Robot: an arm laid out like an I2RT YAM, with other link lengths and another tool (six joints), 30 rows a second.
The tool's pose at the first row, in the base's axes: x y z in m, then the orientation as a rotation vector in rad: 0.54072 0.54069 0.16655 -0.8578 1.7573 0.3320
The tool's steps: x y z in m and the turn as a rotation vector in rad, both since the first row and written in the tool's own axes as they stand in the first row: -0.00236 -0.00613 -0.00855 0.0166 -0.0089 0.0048; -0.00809 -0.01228 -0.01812 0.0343 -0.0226 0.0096; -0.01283 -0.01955 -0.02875 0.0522 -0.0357 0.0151; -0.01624 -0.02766 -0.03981 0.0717 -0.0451 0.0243; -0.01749 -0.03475 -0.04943 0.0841 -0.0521 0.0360; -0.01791 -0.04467 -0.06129 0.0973 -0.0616 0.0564; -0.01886 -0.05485 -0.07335 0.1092 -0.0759 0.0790; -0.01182 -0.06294 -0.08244 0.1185 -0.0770 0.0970; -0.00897 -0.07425 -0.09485 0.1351 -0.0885 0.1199; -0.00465 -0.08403 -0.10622 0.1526 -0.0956 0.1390; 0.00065 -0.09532 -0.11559 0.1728 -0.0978 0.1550; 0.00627 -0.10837 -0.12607 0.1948 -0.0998 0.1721
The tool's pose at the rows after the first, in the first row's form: 0.53921 0.53215 0.17295 -0.8392 1.7519 0.3235; 0.53745 0.52427 0.18281 -0.8184 1.7419 0.3159; 0.53558 0.51459 0.19235 -0.7971 1.7327 0.3083; 0.53380 0.50355 0.20099 -0.7727 1.7286 0.3003; 0.53203 0.49326 0.20695 -0.7519 1.7277 0.2994; 0.53051 0.47933 0.21349 -0.7225 1.7283 0.3043; 0.52911 0.46530 0.22064 -0.6907 1.7252 0.3135; 0.52726 0.45146 0.21903 -0.6684 1.7321 0.3171; 0.52585 0.43497 0.22305 -0.6339 1.7313 0.3211; 0.52393 0.41961 0.22506 -0.6032 1.7326 0.3202; 0.52433 0.40403 0.22574 -0.5746 1.7368 0.3131; 0.52511 0.38643 0.22685 -0.5438 1.7414 0.3050
